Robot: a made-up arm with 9 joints.
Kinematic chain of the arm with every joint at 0, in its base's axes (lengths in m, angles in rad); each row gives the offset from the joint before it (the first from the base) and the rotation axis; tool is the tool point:
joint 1: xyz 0 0 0.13 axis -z
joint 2: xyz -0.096 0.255 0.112 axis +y
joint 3: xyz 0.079 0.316 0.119 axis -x
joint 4: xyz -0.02 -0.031 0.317 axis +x
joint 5: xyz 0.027 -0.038 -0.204 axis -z
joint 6: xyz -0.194 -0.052 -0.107 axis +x
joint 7: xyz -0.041 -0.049 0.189 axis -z
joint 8: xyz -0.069 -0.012 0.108 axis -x
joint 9: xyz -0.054 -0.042 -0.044 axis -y
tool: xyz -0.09 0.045 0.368
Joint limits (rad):
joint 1: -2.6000..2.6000
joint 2: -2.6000..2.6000
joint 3: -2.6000..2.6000
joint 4: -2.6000..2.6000
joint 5: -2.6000..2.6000
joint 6: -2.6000..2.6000
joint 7: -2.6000..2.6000
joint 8: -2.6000..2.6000
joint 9: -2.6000..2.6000
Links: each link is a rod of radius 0.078 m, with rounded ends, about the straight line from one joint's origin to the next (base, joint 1, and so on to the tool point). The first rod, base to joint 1, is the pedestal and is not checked.
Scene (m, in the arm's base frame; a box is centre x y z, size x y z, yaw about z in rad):
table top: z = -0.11
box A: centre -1.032 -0.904 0.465 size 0.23 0.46 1.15 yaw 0
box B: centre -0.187 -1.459 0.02 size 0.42 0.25 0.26 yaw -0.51
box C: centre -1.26 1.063 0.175 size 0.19 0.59 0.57 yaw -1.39
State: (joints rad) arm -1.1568 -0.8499 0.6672 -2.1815 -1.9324 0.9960 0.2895 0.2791 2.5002
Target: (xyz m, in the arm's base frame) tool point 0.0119 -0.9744 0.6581
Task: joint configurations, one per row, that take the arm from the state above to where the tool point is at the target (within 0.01 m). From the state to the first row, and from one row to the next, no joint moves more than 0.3 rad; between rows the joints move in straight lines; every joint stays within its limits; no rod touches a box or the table.
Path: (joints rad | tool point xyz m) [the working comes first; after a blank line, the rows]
Joints at the target: -1.6535 -1.3055 -0.0676 -1.6457 -1.7033 1.0510 0.1965 0.2463 2.6000
Straight joint move there: touches box A.

1: -1.1561 -0.8700 0.4218 -2.2155 -2.0482 0.9880 0.1944 0.2700 2.5252 | -1.0648 -0.2562 1.1908
2: -1.1553 -0.8900 0.1765 -2.2496 -2.1640 0.9800 0.0992 0.2609 2.5501 | -0.8231 -0.3701 1.2332
3: -1.1546 -0.9101 -0.0689 -2.2836 -2.2798 0.9720 0.0041 0.2518 2.5750 | -0.5642 -0.4352 1.2196
4: -1.1539 -0.9301 -0.3143 -2.3177 -2.3956 0.9639 -0.0910 0.2427 2.6000 | -0.3095 -0.4433 1.1561
5: -1.3204 -1.0553 -0.2320 -2.0937 -2.1648 0.9930 0.0048 0.2439 2.6000 | -0.2841 -0.6722 1.0507
6: -1.4870 -1.1804 -0.1498 -1.8697 -1.9341 1.0220 0.1007 0.2451 2.6000 | -0.1672 -0.8676 0.8800
7: -1.6535 -1.3055 -0.0676 -1.6457 -1.7033 1.0510 0.1965 0.2463 2.6000 | 0.0119 -0.9744 0.6581

